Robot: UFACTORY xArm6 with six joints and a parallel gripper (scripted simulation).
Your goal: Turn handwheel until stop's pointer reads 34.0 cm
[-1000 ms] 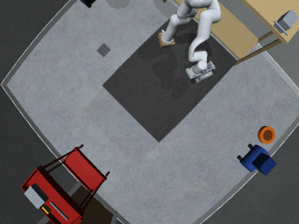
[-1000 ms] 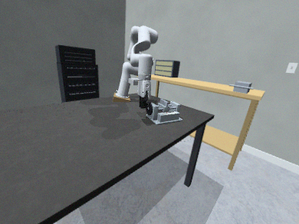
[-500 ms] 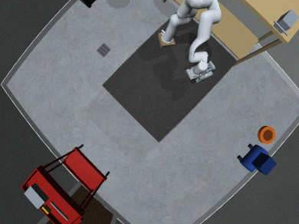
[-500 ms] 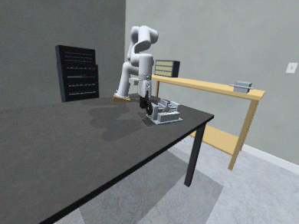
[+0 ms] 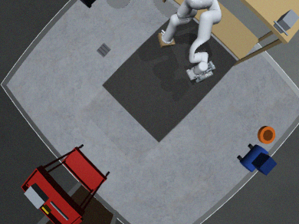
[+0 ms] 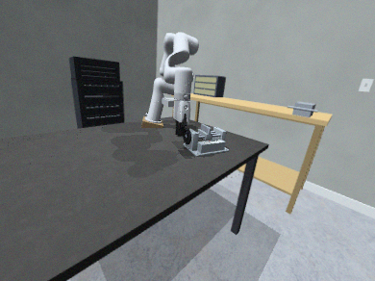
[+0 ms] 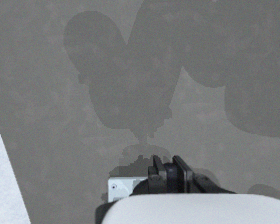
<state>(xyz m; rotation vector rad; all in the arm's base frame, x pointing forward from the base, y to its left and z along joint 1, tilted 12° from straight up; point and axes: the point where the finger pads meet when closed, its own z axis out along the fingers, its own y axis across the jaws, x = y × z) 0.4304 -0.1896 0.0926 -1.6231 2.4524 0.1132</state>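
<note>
Now: the upright knob 1 cm to the left of my hand. Also, from my hand: handwheel (1 cm ahead, 2 cm to the left, 1 cm below); sliding stop (7 cm ahead, 13 cm to the left, 1 cm below).
</note>
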